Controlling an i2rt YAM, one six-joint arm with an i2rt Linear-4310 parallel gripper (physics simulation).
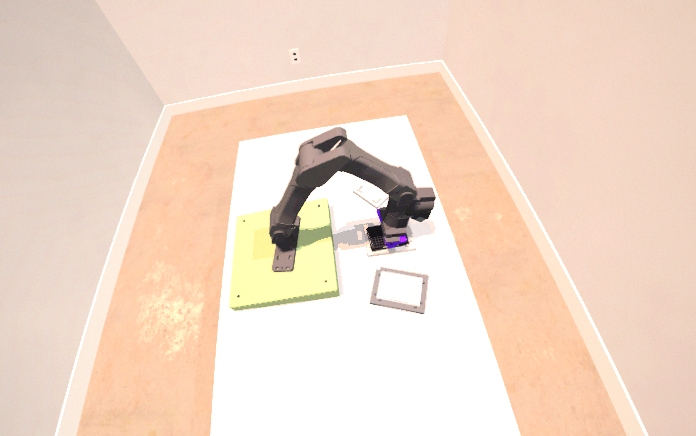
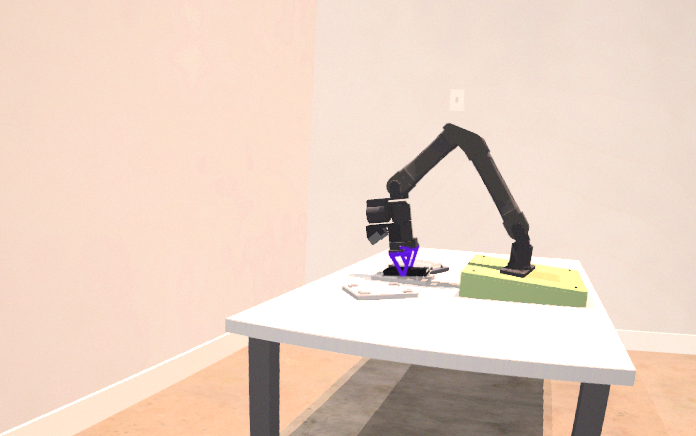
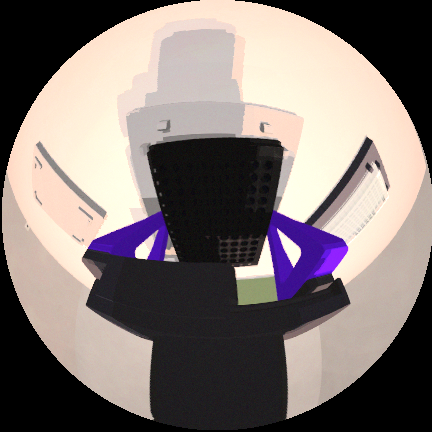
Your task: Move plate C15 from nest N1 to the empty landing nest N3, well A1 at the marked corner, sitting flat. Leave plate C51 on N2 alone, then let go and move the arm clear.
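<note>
A black well plate [image 1: 375, 237] [image 2: 420, 271] [image 3: 215, 185] is between the purple fingers of my gripper [image 1: 389, 233] [image 2: 404, 273] [image 3: 217, 214], which is shut on its two opposite sides. The plate is at the middle light nest [image 1: 377, 252] [image 3: 282, 121]; I cannot tell whether it rests in it or is slightly raised. A white plate [image 1: 399, 288] [image 3: 364, 204] sits in a dark grey nest [image 1: 398, 307] [image 3: 376, 156] to one side. An empty light nest [image 1: 370, 195] [image 2: 380, 294] [image 3: 65, 192] with corner brackets lies on the other side. Labels and the A1 mark are not legible.
The arm stands on a yellow-green block [image 1: 282, 290] [image 2: 523, 293] on the white table [image 1: 308, 369] [image 2: 436, 338]. The arm's shadow falls across the table around the middle nest.
</note>
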